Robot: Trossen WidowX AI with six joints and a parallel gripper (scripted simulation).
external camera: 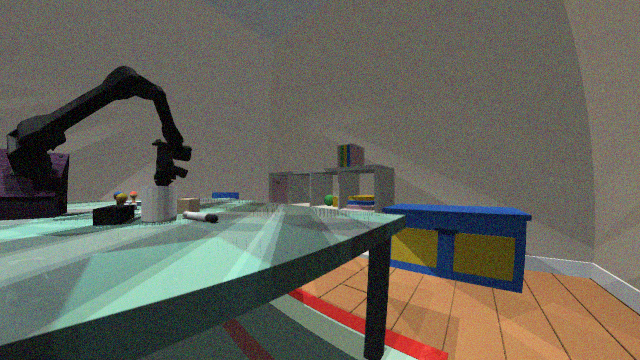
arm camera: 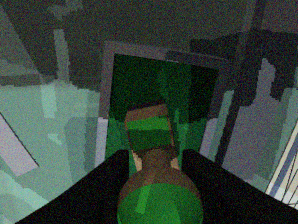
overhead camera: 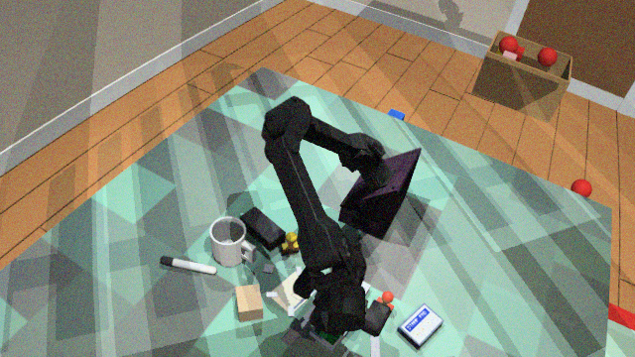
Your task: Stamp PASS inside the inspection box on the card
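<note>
My gripper tip is now 3 cm above the dark green ink pad. Round my gripper tip: red-knobbed stamp 10 cm behind, 7 cm to the left, 2 cm below; beige card 12 cm to the right, 4 cm below, 3 cm behind; grey bar 6 cm to the right, 3 cm below, 2 cm ahead.
</note>
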